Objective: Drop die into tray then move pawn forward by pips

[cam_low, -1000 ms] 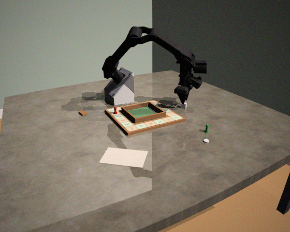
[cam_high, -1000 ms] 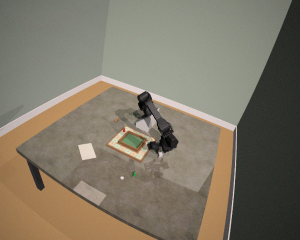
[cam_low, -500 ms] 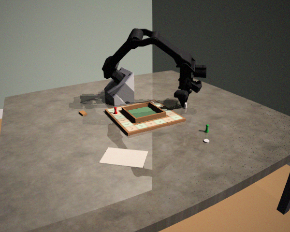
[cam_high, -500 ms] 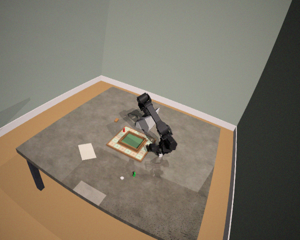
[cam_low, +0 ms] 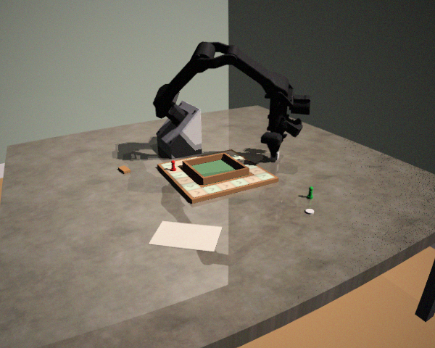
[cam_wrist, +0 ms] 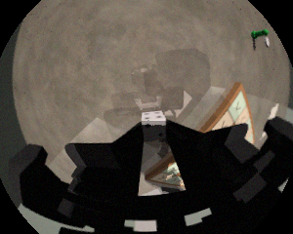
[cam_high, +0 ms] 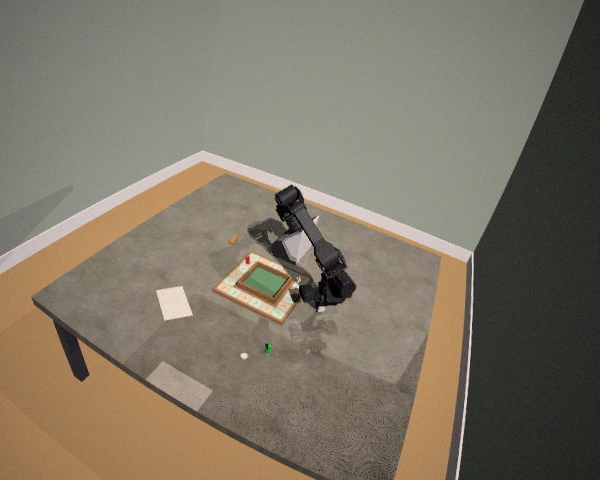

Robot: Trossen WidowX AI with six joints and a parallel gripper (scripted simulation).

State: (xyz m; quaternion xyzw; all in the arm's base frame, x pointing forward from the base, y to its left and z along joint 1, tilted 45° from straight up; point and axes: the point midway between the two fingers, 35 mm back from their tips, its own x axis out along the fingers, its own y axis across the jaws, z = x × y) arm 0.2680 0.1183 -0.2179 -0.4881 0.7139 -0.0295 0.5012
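Now: gripper tip 6 cm past the red pawn, 35 cm to the left of it and 1 cm below it. Round my gripper tip: green pawn: 27 cm ahead, 7 cm to the right; then white die: right at my gripper tip; then green dice tray: 23 cm to the right, 1 cm below.
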